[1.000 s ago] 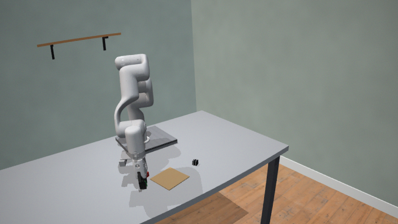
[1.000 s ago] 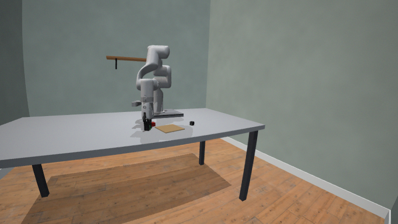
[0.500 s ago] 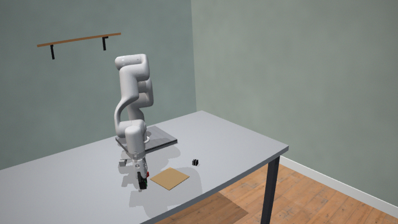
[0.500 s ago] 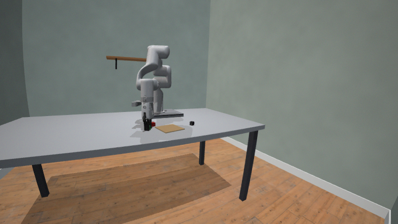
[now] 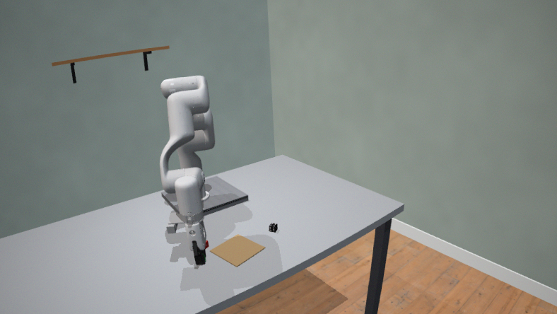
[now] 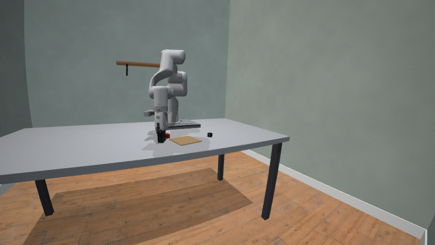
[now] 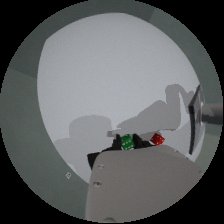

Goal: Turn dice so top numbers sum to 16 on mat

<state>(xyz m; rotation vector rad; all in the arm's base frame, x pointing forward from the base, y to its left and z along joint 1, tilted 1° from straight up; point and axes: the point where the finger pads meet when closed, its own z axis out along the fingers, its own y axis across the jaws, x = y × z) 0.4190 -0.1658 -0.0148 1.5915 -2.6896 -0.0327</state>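
Now: hand 1 cm above the green die. The rest, counted from my hand: black die: 1 cm behind, 31 cm to the left, 1 cm below; tan mat: 2 cm ahead, 13 cm to the left, 2 cm below; red die: 7 cm behind, 5 cm to the left, 1 cm below.
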